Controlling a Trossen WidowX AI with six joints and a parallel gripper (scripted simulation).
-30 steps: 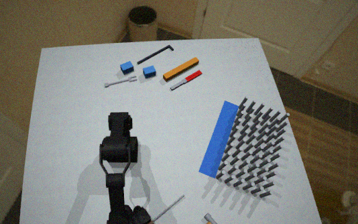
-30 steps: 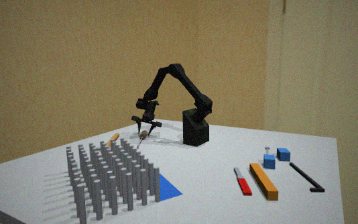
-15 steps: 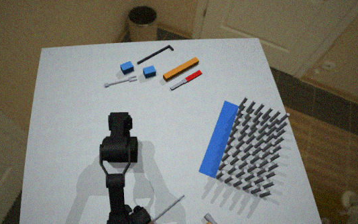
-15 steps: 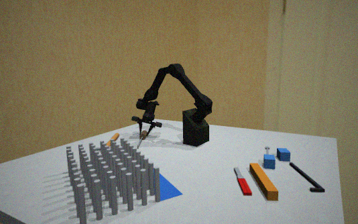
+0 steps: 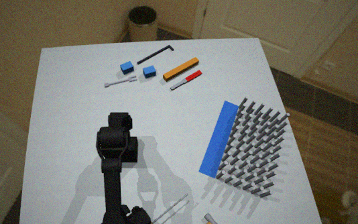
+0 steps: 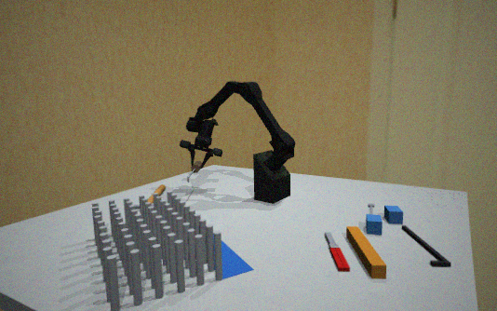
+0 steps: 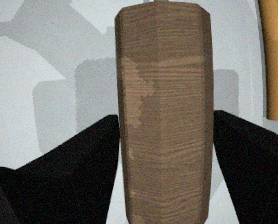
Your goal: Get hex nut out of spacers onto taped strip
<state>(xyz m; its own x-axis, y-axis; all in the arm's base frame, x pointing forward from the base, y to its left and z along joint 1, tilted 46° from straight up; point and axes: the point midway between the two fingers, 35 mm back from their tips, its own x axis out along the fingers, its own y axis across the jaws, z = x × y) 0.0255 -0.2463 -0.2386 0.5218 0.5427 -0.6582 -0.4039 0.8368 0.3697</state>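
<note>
The blue taped strip lies 420 mm ahead of my gripper tip, 350 mm to the left of it and 110 mm below it. From my gripper tip the other things lie so: red-handled tool: 320 mm ahead, 680 mm to the left, 100 mm below; then grey wrench: 20 mm behind, 720 mm to the left, 110 mm below; then orange bar: 310 mm ahead, 750 mm to the left, 90 mm below.
</note>
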